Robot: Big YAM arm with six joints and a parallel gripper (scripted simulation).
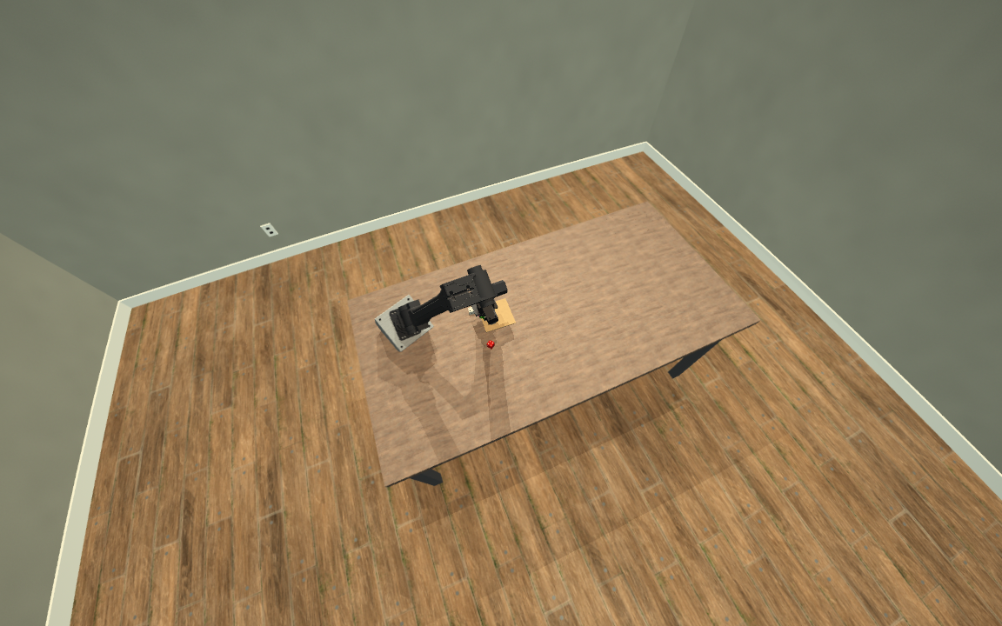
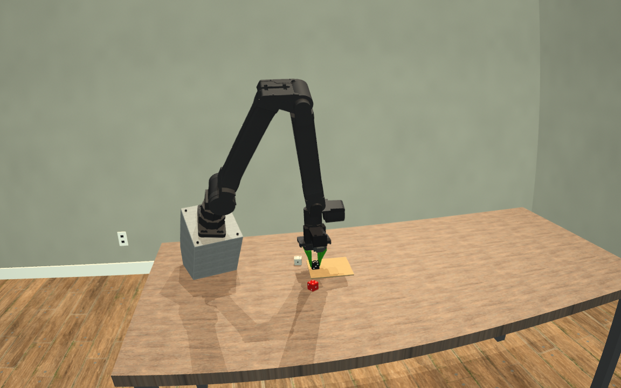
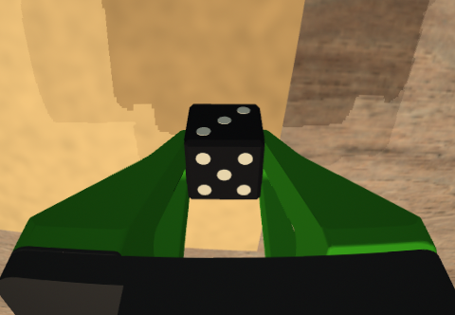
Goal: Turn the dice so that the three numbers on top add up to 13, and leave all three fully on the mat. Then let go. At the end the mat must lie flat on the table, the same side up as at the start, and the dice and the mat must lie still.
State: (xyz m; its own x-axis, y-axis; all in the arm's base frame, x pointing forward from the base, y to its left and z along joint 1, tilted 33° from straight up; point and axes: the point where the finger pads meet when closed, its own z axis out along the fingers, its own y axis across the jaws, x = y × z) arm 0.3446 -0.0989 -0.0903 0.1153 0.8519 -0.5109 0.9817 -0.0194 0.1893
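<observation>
The black die lies right at my hand. Also, from my hand: tan mat: 50 mm ahead, 20 mm below, 10 mm to the right; then white die: 60 mm to the left, 40 mm behind, 10 mm below; then red die: 130 mm to the right, 50 mm behind, 10 mm below.
</observation>
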